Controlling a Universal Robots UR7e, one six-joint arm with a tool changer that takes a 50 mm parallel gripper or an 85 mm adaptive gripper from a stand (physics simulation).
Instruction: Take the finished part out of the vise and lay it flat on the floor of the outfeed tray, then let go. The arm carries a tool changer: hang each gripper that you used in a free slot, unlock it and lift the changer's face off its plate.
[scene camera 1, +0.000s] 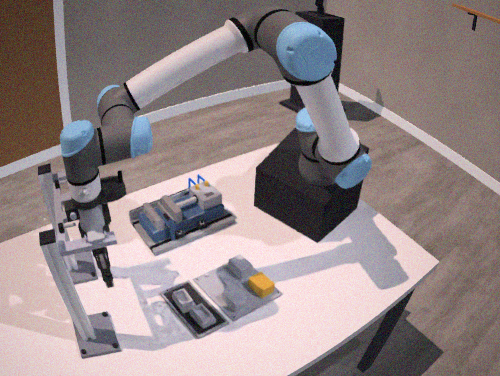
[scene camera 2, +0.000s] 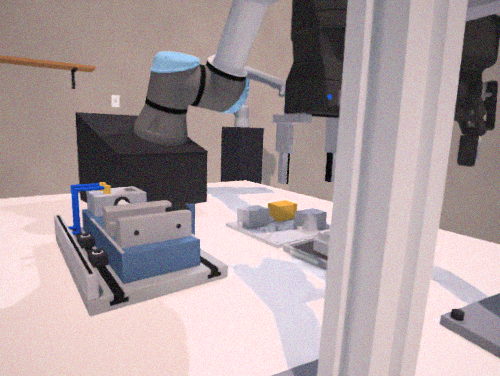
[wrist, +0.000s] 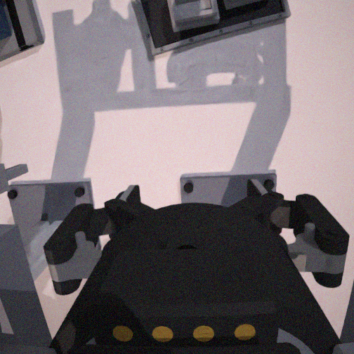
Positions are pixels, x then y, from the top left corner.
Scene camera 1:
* blue vise: 190, 210
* tool stand: 70, 262
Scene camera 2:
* blue vise: 140, 262
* tool stand: 400, 77
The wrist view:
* tool stand: 39, 207
